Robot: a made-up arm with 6 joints. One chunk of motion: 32 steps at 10 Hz.
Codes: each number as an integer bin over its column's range. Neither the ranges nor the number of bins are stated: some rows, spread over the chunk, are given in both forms.
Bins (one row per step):
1: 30 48 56 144 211 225
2: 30 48 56 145 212 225
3: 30 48 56 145 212 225
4: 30 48 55 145 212 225
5: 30 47 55 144 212 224
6: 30 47 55 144 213 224
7: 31 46 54 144 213 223
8: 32 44 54 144 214 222
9: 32 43 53 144 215 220
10: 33 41 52 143 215 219
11: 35 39 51 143 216 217
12: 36 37 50 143 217 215
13: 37 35 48 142 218 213
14: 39 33 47 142 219 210
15: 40 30 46 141 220 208
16: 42 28 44 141 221 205
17: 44 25 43 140 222 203
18: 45 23 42 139 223 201
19: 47 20 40 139 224 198
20: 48 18 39 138 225 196
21: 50 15 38 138 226 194
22: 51 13 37 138 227 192
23: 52 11 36 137 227 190
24: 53 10 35 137 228 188
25: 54 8 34 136 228 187
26: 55 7 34 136 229 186
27: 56 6 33 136 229 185
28: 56 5 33 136 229 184
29: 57 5 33 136 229 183
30: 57 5 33 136 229 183
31: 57 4 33 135 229 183
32: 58 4 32 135 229 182
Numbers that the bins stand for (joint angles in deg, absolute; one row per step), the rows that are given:
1: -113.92 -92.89 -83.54 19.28 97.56 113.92
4: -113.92 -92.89 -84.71 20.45 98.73 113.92
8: -111.58 -97.56 -85.88 19.28 101.07 110.41
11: -108.08 -103.40 -89.38 18.11 103.40 104.57
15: -102.23 -113.92 -95.22 15.77 108.08 94.06
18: -96.39 -122.10 -99.90 13.44 111.58 85.88
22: -89.38 -133.78 -105.74 12.27 116.26 75.36
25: -85.88 -139.62 -109.24 9.93 117.42 69.52
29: -82.37 -143.13 -110.41 9.93 118.59 64.85
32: -81.20 -144.30 -111.58 8.76 118.59 63.68
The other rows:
2: -113.92 -92.89 -83.54 20.45 98.73 113.92
3: -113.92 -92.89 -83.54 20.45 98.73 113.92
5: -113.92 -94.06 -84.71 19.28 98.73 112.75
6: -113.92 -94.06 -84.71 19.28 99.90 112.75
7: -112.75 -95.22 -85.88 19.28 99.90 111.58
9: -111.58 -98.73 -87.05 19.28 102.23 108.08
10: -110.41 -101.07 -88.21 18.11 102.23 106.91
12: -106.91 -105.74 -90.55 18.11 104.57 102.23
13: -105.74 -108.08 -92.89 16.94 105.74 99.90
14: -103.40 -110.41 -94.06 16.94 106.91 96.39
16: -99.90 -116.26 -97.56 15.77 109.24 90.55
17: -97.56 -119.76 -98.73 14.60 110.41 88.21
19: -94.06 -125.60 -102.23 13.44 112.75 82.37
20: -92.89 -127.94 -103.40 12.27 113.92 80.03
21: -90.55 -131.44 -104.57 12.27 115.09 77.70
23: -88.21 -136.12 -106.91 11.10 116.26 73.02
24: -87.05 -137.29 -108.08 11.10 117.42 70.69
26: -84.71 -140.79 -109.24 9.93 118.59 68.35
27: -83.54 -141.96 -110.41 9.93 118.59 67.18
28: -83.54 -143.13 -110.41 9.93 118.59 66.01
30: -82.37 -143.13 -110.41 9.93 118.59 64.85
31: -82.37 -144.30 -110.41 8.76 118.59 64.85

